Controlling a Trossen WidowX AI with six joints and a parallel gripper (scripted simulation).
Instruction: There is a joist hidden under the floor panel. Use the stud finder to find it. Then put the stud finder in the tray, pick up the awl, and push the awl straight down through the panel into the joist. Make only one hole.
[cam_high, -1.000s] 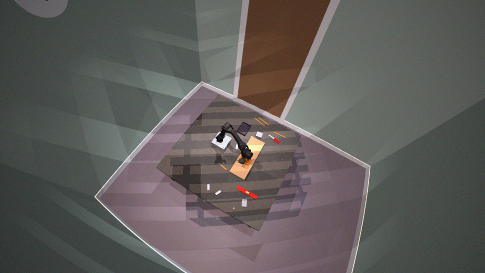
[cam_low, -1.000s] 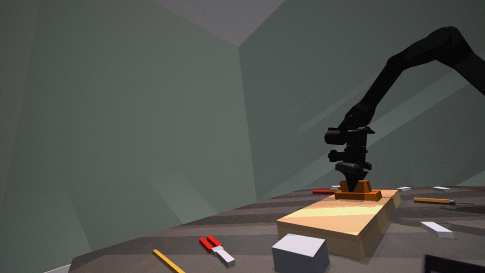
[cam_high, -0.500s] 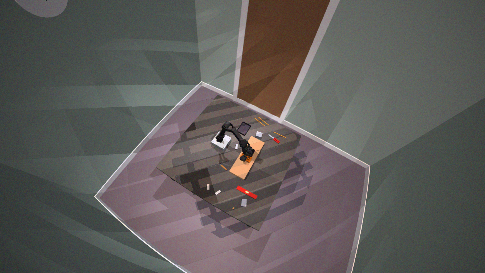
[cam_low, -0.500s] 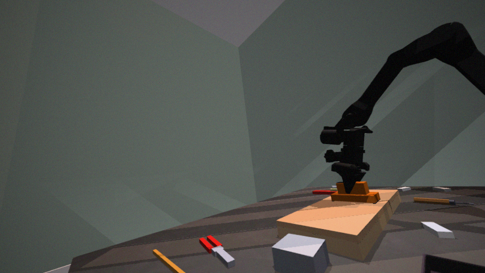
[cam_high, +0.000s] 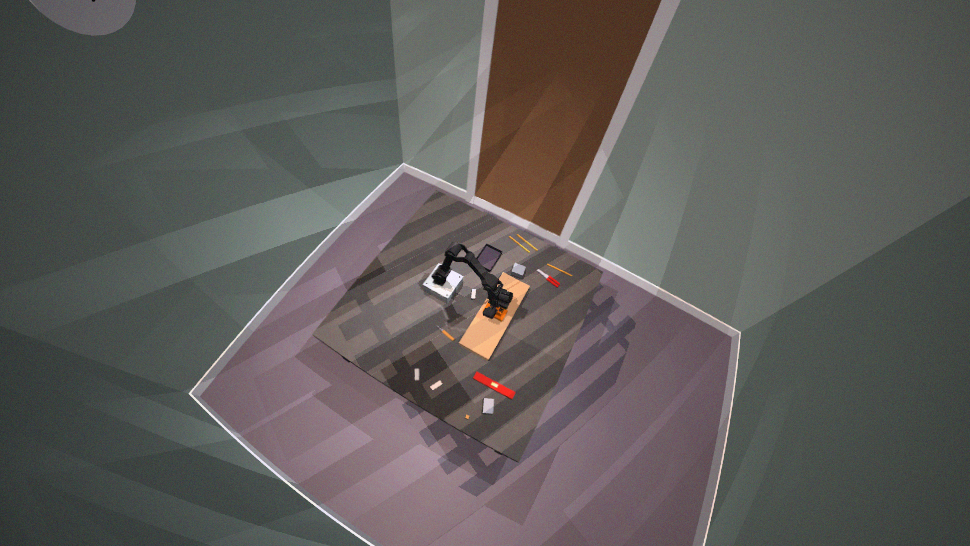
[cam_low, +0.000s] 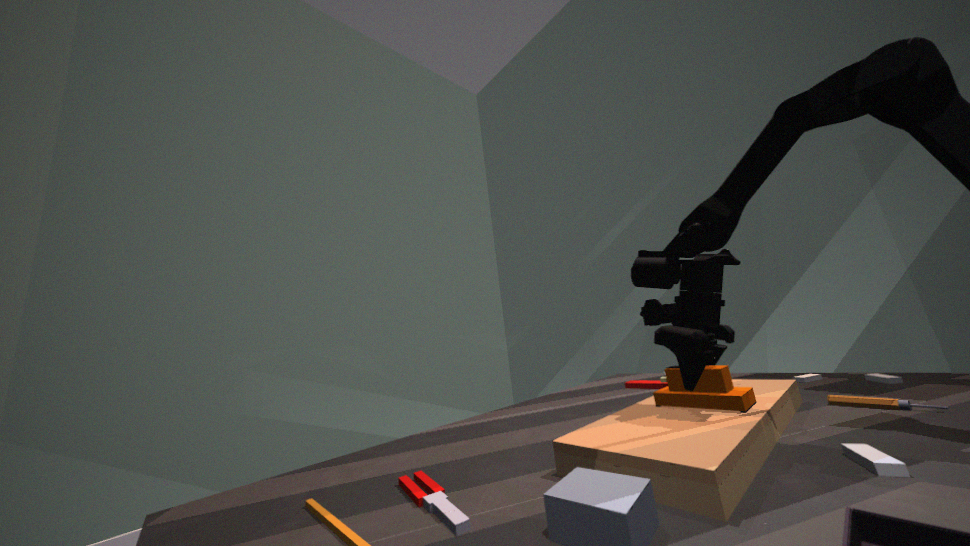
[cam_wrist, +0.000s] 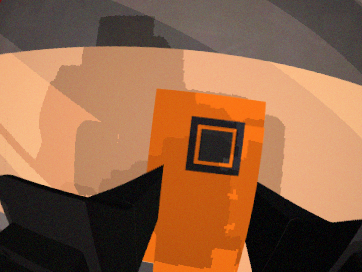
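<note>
Right now the grey block is 330 mm to the left of my gripper tip, 50 mm below it and 50 mm ahead of it. The rest, counted from my gripper tip: orange stud finder (20 mm above, 10 mm ahead); then square indicator (30 mm above, 20 mm ahead); then yellow-handled awl (240 mm behind, 200 mm to the right, 60 mm below).
</note>
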